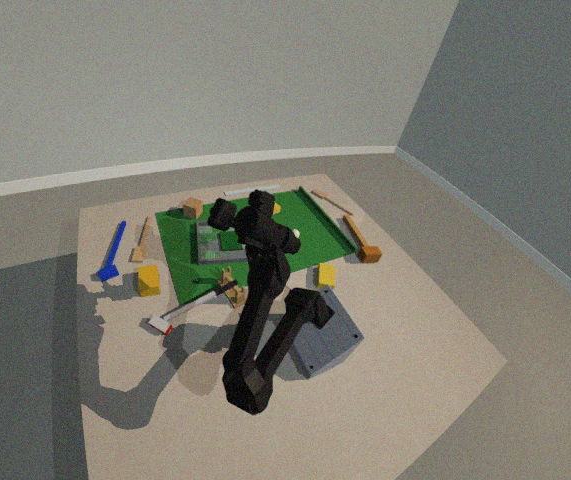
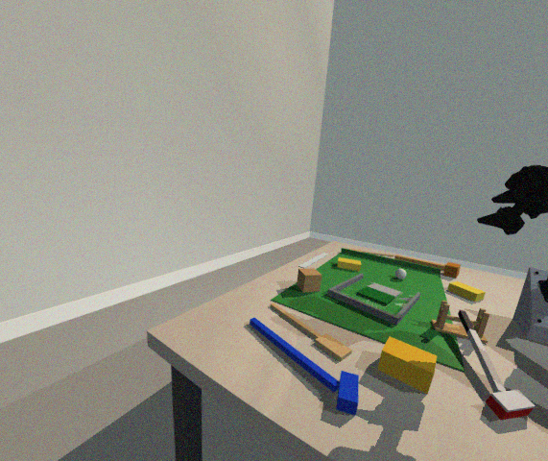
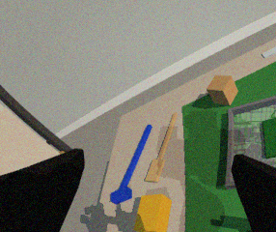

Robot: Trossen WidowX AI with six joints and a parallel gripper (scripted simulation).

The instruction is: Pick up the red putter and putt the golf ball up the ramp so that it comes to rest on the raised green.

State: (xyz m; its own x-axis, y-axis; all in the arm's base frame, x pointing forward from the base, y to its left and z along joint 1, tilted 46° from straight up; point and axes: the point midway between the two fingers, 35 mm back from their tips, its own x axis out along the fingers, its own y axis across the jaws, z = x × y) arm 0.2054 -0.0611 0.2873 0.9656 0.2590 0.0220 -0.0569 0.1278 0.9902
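Now: the wooden rack 2 cm behind my gripper tip, 3 cm to the right of it and 29 cm below it. Round my gripper tip: green mat 20 cm ahead, 25 cm to the right, 33 cm below; then wooden cube 41 cm ahead, 6 cm to the right, 29 cm below; then white golf ball 11 cm ahead, 38 cm to the right, 30 cm below.
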